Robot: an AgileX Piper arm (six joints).
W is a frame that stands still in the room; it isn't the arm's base.
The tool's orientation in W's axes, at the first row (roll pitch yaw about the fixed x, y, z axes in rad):
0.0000, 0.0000, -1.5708
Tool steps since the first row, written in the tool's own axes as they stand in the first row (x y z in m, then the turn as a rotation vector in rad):
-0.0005, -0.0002, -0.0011, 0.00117, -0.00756, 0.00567
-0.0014, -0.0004, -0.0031, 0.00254, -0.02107, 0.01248
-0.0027, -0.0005, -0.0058, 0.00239, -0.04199, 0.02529
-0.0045, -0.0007, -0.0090, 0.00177, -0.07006, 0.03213
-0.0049, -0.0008, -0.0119, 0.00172, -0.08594, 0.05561
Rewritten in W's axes. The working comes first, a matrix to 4 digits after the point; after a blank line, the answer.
The tool's axes in the first row as the columns of a matrix, in W's axes (used below as rounded here):
0.0000, 1.0000, 0.0000
-1.0000, 0.0000, 0.0000
0.0000, 0.0000, 1.0000

-0.0002, 0.0005, -0.0011, -0.00756, -0.00117, 0.00567
-0.0004, 0.0014, -0.0031, -0.02107, -0.00254, 0.01248
-0.0005, 0.0027, -0.0058, -0.04199, -0.00239, 0.02529
-0.0007, 0.0045, -0.0090, -0.07006, -0.00177, 0.03213
-0.0008, 0.0049, -0.0119, -0.08594, -0.00172, 0.05561

